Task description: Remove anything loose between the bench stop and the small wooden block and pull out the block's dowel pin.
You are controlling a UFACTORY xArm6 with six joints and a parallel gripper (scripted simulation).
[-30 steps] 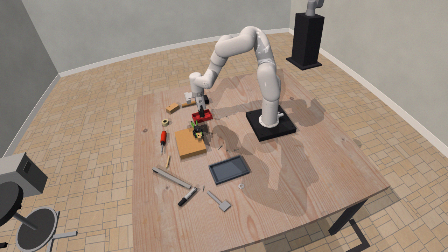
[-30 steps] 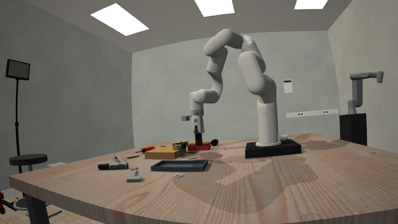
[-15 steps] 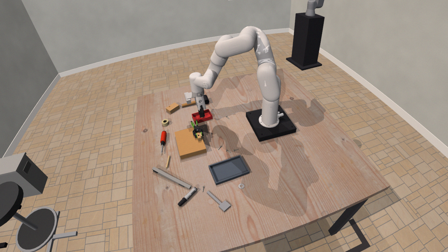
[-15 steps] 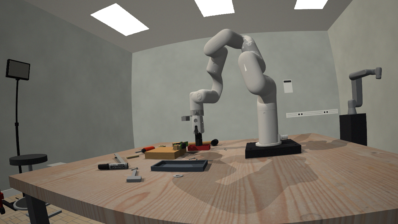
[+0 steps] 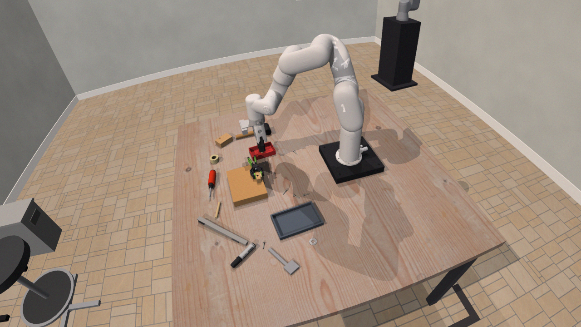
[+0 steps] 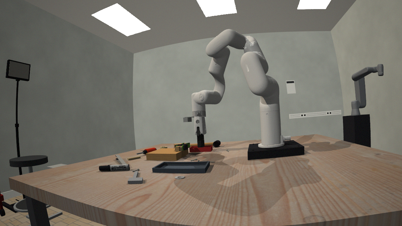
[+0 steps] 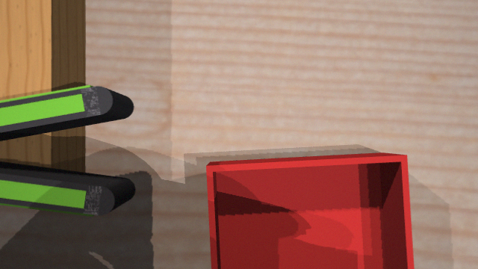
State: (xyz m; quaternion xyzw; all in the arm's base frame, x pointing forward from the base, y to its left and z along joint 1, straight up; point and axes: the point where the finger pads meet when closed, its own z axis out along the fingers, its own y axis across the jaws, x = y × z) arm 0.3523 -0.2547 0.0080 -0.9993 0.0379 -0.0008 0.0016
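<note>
Right now the dowel pin is 2 cm below my hand. The rest, counted from my hand: small wooden block: 20 cm to the left, 8 cm ahead; then red tray: 4 cm below; then orange bench board: 19 cm to the left, 14 cm ahead, 2 cm below.
</note>
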